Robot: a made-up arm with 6 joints.
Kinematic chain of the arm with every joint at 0, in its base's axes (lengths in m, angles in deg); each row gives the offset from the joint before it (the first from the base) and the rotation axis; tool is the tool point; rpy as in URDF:
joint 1: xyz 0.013 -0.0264 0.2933 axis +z
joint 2: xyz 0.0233 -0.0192 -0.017 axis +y
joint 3: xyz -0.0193 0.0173 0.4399 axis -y
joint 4: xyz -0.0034 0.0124 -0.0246 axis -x
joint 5: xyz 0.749 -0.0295 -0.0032 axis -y
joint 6: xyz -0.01 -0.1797 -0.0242 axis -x
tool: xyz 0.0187 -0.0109 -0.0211 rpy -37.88 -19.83 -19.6
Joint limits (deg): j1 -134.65..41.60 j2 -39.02..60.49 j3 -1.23..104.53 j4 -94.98..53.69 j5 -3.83..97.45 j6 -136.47..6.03
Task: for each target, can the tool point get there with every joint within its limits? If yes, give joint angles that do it. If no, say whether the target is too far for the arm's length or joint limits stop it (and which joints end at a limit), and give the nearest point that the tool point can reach.
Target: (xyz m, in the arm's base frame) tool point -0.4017 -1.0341 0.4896
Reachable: yes | joints -104.94 39.22 40.93 -36.11 55.44 -39.81
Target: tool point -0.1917 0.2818 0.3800
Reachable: no: joint limits stop it (at a limit: joint 1, joint 2, joint 3, joint 4, joint 5) | nearest point 0.3136 0.3455 0.8771 | short by 0.712 m
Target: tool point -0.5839 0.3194 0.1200
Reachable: no: joint limits stop it (at a limit: joint 1, joint 2, joint 3, joint 5, joint 6) | nearest point -0.5709 -0.3461 -0.2137 | short by 0.745 m
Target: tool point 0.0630 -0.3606 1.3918
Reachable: yes | joints -66.31 -15.21 57.71 -63.10 86.92 -18.32
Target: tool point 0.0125 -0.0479 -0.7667
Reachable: no: joint limits stop it (at a limit: joint 2, joint 3, joint 6) | nearest point 0.0002 -0.5782 -0.3014 | short by 0.706 m
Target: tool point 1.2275 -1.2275 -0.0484
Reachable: no: too far | nearest point 0.8375 -0.8418 0.1851 | short by 0.596 m
